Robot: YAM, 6 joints.
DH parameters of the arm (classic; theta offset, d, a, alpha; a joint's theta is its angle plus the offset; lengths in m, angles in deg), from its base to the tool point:
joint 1: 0 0.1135 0.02 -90
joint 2: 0 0 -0.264 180
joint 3: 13.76 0 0.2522 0
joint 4: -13.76 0 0.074 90
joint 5: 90 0 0 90
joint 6: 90 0.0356 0 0
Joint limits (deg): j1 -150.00..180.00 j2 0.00..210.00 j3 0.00..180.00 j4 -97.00..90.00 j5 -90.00..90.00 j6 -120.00..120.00
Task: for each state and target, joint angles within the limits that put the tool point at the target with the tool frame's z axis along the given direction. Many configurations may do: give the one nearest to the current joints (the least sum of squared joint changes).
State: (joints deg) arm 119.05 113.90 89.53 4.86 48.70 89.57
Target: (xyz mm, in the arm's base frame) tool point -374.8 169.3 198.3 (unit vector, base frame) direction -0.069 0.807 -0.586
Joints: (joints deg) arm 159.32 112.12 80.97 -28.04 46.96 89.57
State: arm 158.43 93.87 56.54 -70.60 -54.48 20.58
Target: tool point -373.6 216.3 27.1 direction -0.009 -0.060 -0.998
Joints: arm 149.66 141.24 93.17 -43.22 -3.23 20.58
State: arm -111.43 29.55 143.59 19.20 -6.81 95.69
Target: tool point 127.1 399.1 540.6 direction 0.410 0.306 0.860
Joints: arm -106.16 33.36 152.59 -3.85 -17.96 95.69
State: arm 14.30 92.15 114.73 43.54 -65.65 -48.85
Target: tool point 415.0 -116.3 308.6 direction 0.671 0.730 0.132
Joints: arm -19.99 109.48 76.57 52.01 -66.23 -48.85
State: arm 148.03 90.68 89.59 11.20 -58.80 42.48
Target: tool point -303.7 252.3 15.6 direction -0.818 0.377 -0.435
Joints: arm 138.98 135.15 52.46 55.98 -14.62 42.48
